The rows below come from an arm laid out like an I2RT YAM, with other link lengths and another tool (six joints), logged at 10 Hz.
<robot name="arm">
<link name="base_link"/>
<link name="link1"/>
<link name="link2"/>
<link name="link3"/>
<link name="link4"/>
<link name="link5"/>
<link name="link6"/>
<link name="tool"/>
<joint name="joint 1" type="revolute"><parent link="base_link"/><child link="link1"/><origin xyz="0 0 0.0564" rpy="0 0 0"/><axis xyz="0 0 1"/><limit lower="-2.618" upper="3.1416"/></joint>
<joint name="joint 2" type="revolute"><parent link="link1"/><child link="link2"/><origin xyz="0.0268 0.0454 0.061" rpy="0 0 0"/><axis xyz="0 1 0"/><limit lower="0" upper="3.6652"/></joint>
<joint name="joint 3" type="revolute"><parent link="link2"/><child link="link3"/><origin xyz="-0.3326 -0.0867 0" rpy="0 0 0"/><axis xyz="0 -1 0"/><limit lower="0" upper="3.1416"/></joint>
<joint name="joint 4" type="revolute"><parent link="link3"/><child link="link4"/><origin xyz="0.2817 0.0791 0.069" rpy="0 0 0"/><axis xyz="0 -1 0"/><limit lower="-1.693" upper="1.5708"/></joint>
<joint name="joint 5" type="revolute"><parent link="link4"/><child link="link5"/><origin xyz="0.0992 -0.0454 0.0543" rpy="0 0 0"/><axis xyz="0 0 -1"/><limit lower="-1.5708" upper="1.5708"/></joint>
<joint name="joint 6" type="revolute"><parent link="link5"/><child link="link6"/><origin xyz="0.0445 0 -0.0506" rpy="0 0 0"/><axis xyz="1 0 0"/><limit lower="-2.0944" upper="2.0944"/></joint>
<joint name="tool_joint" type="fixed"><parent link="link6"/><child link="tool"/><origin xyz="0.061 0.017 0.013" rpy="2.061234 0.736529 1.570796"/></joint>
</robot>
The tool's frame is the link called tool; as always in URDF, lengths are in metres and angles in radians.
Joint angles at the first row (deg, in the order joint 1, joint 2, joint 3, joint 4, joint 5, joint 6):
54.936 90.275 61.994 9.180 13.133 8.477
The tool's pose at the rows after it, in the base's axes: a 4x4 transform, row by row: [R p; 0 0 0 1], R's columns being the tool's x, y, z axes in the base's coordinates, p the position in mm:
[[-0.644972 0.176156 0.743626 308.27], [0.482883 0.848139 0.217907 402.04], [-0.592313 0.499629 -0.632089 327.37], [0 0 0 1]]
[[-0.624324 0.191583 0.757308 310.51], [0.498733 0.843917 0.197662 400.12], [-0.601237 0.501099 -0.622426 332.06], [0 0 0 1]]
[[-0.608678 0.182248 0.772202 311.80], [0.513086 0.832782 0.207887 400.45], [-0.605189 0.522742 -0.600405 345.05], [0 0 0 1]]
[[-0.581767 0.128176 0.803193 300.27], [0.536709 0.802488 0.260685 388.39], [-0.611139 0.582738 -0.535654 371.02], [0 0 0 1]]
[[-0.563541 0.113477 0.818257 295.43], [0.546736 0.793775 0.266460 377.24], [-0.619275 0.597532 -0.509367 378.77], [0 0 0 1]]
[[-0.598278 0.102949 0.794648 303.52], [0.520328 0.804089 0.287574 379.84], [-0.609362 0.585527 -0.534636 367.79], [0 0 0 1]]
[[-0.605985 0.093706 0.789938 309.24], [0.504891 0.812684 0.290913 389.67], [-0.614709 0.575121 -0.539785 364.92], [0 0 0 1]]
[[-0.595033 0.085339 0.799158 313.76], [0.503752 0.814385 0.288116 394.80], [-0.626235 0.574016 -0.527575 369.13], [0 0 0 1]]
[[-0.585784 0.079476 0.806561 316.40], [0.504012 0.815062 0.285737 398.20], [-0.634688 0.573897 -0.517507 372.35], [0 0 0 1]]
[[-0.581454 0.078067 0.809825 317.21], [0.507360 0.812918 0.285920 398.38], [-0.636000 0.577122 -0.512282 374.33], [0 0 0 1]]
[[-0.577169 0.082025 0.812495 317.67], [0.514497 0.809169 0.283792 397.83], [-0.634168 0.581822 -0.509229 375.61], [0 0 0 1]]
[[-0.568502 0.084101 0.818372 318.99], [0.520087 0.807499 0.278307 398.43], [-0.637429 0.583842 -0.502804 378.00], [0 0 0 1]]
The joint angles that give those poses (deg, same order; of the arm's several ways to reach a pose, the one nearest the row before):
54.925 89.829 61.646 8.661 15.350 8.829
54.927 89.652 62.107 8.440 16.978 8.700
54.869 89.323 63.126 8.937 17.221 8.327
54.910 85.594 61.094 12.597 16.240 7.003
54.580 83.350 59.392 13.891 16.192 6.118
53.257 84.807 59.567 13.653 12.841 6.391
53.253 86.842 61.269 13.451 12.191 5.888
53.211 87.909 62.739 13.652 12.405 5.027
53.241 88.572 63.688 13.882 12.675 4.403
53.196 88.638 63.895 14.103 12.765 4.293
53.189 88.594 63.896 14.338 13.085 4.470
53.212 88.769 64.285 14.498 13.597 4.278

